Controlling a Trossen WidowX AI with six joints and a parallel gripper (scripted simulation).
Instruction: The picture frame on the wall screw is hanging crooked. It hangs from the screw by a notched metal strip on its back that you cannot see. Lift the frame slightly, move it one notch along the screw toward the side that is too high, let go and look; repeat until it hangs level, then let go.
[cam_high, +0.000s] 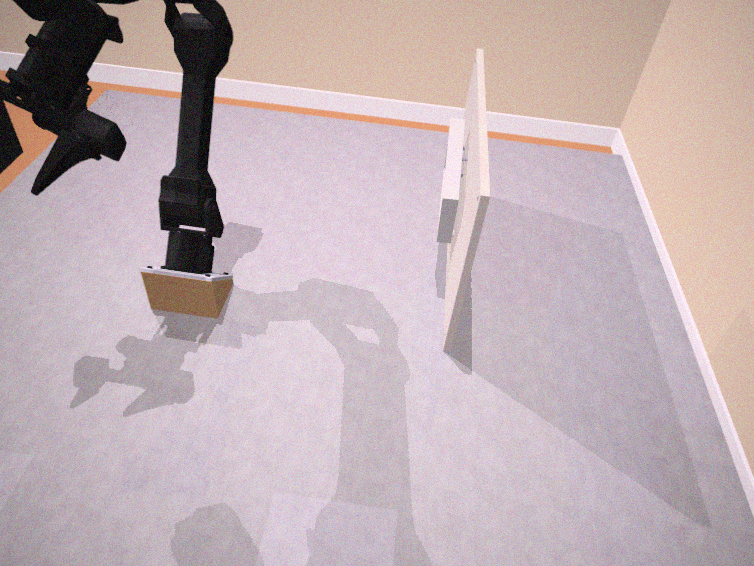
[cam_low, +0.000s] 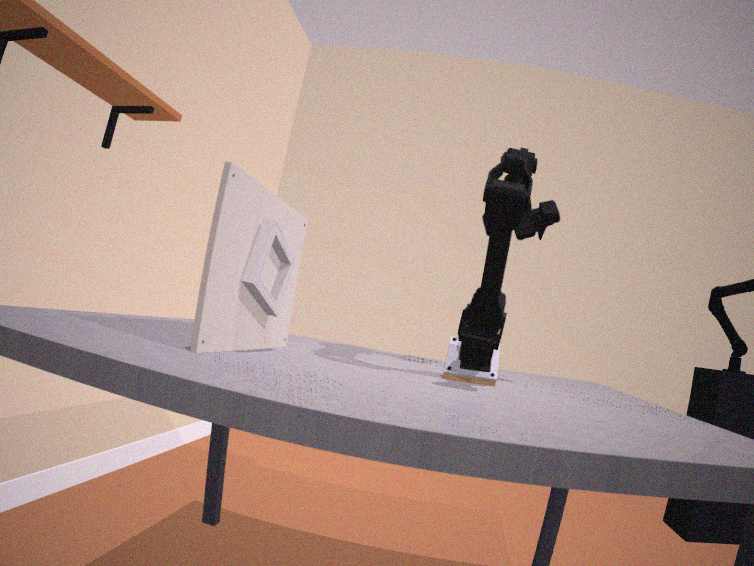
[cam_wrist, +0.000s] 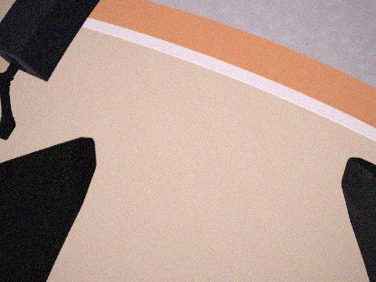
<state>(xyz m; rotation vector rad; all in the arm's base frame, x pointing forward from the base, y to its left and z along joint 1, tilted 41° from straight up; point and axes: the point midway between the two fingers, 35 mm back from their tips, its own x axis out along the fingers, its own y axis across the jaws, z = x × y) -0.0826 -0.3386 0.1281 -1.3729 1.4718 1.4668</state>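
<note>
The pale picture frame is 510 mm ahead of my gripper tip, 390 mm to the left of it and 190 mm below it. The rest, counted from my gripper tip: cream wall board 520 mm ahead, 380 mm to the left, 200 mm below.
</note>
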